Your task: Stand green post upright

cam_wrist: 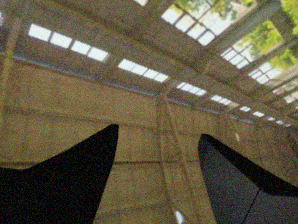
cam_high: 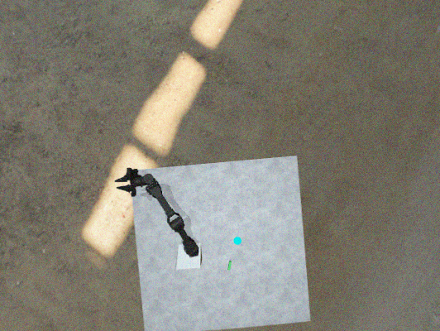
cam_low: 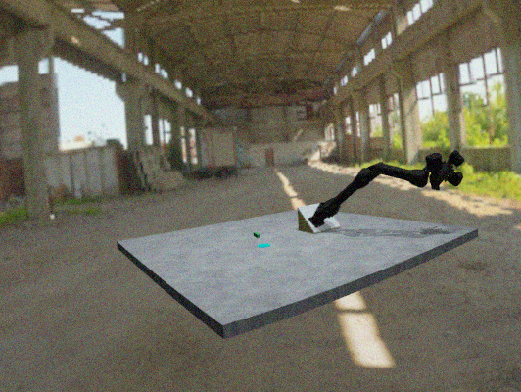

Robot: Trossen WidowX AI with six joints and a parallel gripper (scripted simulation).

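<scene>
Right now the green post is 78 cm to the right of my gripper tip, 56 cm ahead of it and 32 cm below it. From my gripper tip the other things lie so: cyan circle (65 cm ahead, 60 cm to the right, 32 cm below).
</scene>
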